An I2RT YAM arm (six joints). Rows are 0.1 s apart.
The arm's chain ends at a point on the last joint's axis. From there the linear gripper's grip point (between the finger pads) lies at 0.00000 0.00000 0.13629 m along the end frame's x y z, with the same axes.
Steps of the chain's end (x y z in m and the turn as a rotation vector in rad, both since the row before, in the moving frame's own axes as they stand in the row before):
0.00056 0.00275 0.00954 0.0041 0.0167 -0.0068
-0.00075 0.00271 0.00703 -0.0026 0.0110 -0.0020
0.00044 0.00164 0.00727 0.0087 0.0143 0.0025
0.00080 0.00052 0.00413 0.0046 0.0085 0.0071
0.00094 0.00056 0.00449 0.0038 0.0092 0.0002
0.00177 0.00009 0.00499 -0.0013 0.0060 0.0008
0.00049 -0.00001 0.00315 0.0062 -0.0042 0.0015
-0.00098 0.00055 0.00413 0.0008 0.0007 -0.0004
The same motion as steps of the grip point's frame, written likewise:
0.00283 0.00218 0.00952 0.0041 0.0167 -0.0068
0.00075 0.00306 0.00702 -0.0026 0.0110 -0.0020
0.00239 0.00046 0.00725 0.0087 0.0143 0.0025
0.00196 -0.00010 0.00412 0.0046 0.0085 0.0071
0.00219 0.00004 0.00448 0.0038 0.0092 0.0002
0.00259 0.00027 0.00499 -0.0013 0.0060 0.0008
-0.00008 -0.00086 0.00315 0.0062 -0.0042 0.0015
-0.00088 0.00044 0.00413 0.0008 0.0007 -0.0004

